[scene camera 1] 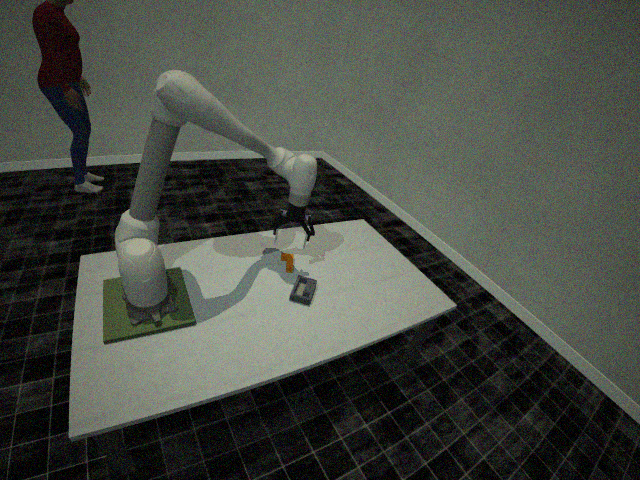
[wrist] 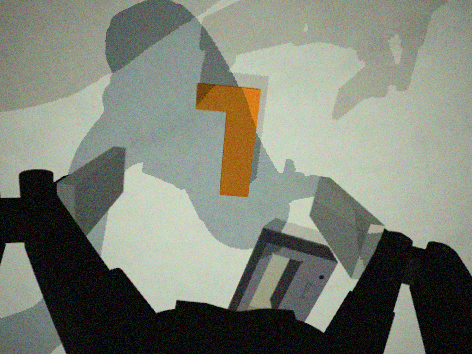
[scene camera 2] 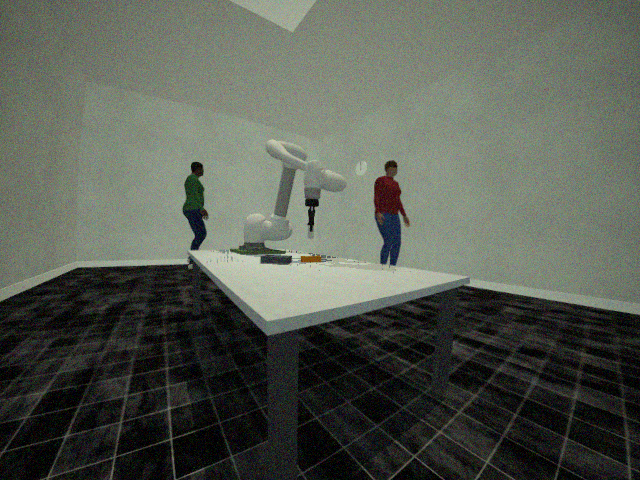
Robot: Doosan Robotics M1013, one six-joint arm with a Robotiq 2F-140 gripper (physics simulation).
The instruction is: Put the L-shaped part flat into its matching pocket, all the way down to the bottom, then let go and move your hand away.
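Places are measured from the arm's base along level axes (x ahead, y left, z up), in centimetres.
Where they show: gripper, fingertip midpoint: [scene camera 1: 289,243] [wrist: 222,183] [scene camera 2: 310,237]; arm's base, origin of the base link: [scene camera 1: 149,303] [scene camera 2: 254,249].
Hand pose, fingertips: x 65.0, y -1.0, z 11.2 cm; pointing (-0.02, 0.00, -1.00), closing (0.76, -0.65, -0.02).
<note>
Things, the pixels of their top centre, and the offset from my fingertips. Level surfaces: height alone.
- orange L-shaped part, middle of its top: [wrist: 224,143] [scene camera 1: 287,260] [scene camera 2: 310,256] dz -10.2, dx +0.3, dy +0.3 cm
- dark grey block, middle of its top: [wrist: 280,299] [scene camera 1: 304,286] [scene camera 2: 276,255] dz -9.5, dx -4.0, dy -19.4 cm
- white table, its level: dz -13.1 cm
The orange L-shaped part [scene camera 1: 289,263] [scene camera 2: 310,258] [wrist: 237,150] lies flat on the table, apart from the dark grey block [scene camera 1: 311,292] [scene camera 2: 276,259] [wrist: 309,282]. In the wrist view its long arm points down and its short arm points left at the top. The block lies lower right of the part there; its pocket [wrist: 271,276] is empty where visible, and its lower end is hidden behind the gripper body. My gripper [scene camera 1: 292,240] [scene camera 2: 310,233] [wrist: 222,183] is open and empty, pointing down, well above the table near the part.
The white table [scene camera 1: 232,361] [scene camera 2: 341,291] carries the arm on a green base plate [scene camera 1: 113,310]. A person in red [scene camera 1: 57,51] [scene camera 2: 387,198] and a person in green [scene camera 2: 194,192] stand beyond the table. Shadows fall across the part and the table.
</note>
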